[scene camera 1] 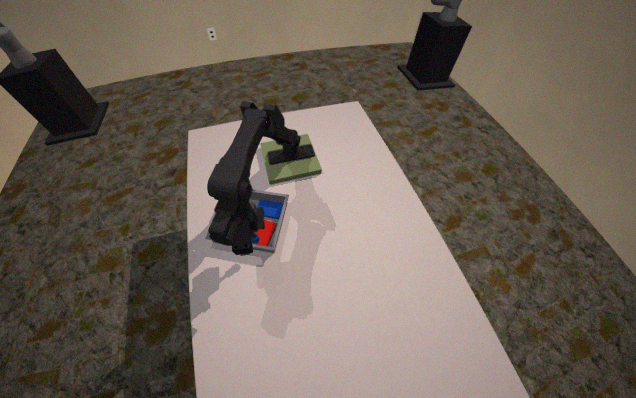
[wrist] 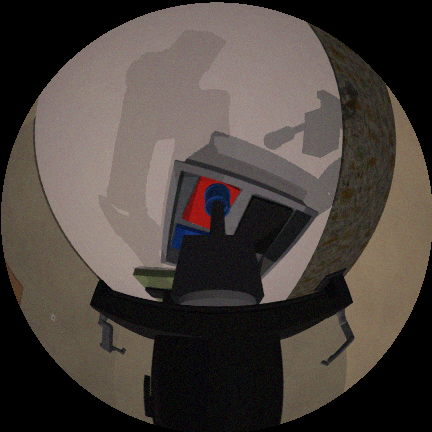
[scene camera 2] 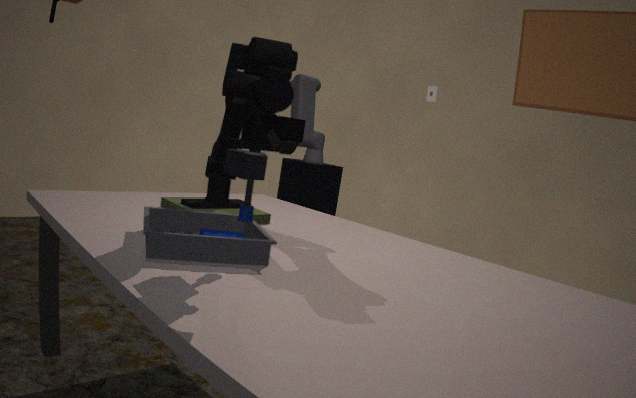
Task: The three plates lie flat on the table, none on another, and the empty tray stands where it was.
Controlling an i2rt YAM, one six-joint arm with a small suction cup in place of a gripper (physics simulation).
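Seen in the pictures: hand, its tool point: (scene camera 1: pixel 255 239) (wrist: pixel 216 194) (scene camera 2: pixel 245 220); arm's base, origin of its link: (scene camera 1: pixel 291 154) (scene camera 2: pixel 216 205).
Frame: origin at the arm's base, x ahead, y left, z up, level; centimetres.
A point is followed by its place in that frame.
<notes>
A grey tray (scene camera 1: pixel 281 226) {x 34.3, y -10.6, z 2.2 cm} (scene camera 2: pixel 207 253) {x 36.8, y -25.5, z -1.1 cm} (wrist: pixel 257 160) stands near the table's left edge. In it lie a red plate (scene camera 1: pixel 269 233) {x 34.2, y -15.0, z -1.5 cm} (wrist: pixel 192 206) {x 33.2, y -14.4, z -1.5 cm}, a blue plate (scene camera 1: pixel 271 208) {x 24.1, y -12.6, z -1.4 cm} (scene camera 2: pixel 223 233) {x 23.3, y -12.9, z -1.4 cm} (wrist: pixel 180 238) {x 25.7, y -10.3, z -1.4 cm} and a black plate (wrist: pixel 266 220) {x 28.9, y -27.8, z -1.5 cm}. In scene camera 1 the arm hides the black plate. My suction cup (scene camera 1: pixel 255 238) (scene camera 2: pixel 245 213) (wrist: pixel 217 196) is inside the tray's outline, right over the red plate. It holds nothing. I cannot tell whether it touches the red plate.
The arm stands on a green base block (scene camera 1: pixel 299 171) {x 10.0, y 1.6, z -0.1 cm} (scene camera 2: pixel 258 214) {x 10.3, y 7.0, z -0.3 cm} just behind the tray. The white table (scene camera 1: pixel 352 278) {x 56.8, y 9.0, z -2.8 cm} stretches far to the front and right. Its left edge runs close beside the tray. Black pedestals (scene camera 1: pixel 436 51) stand on the floor away from the table.
</notes>
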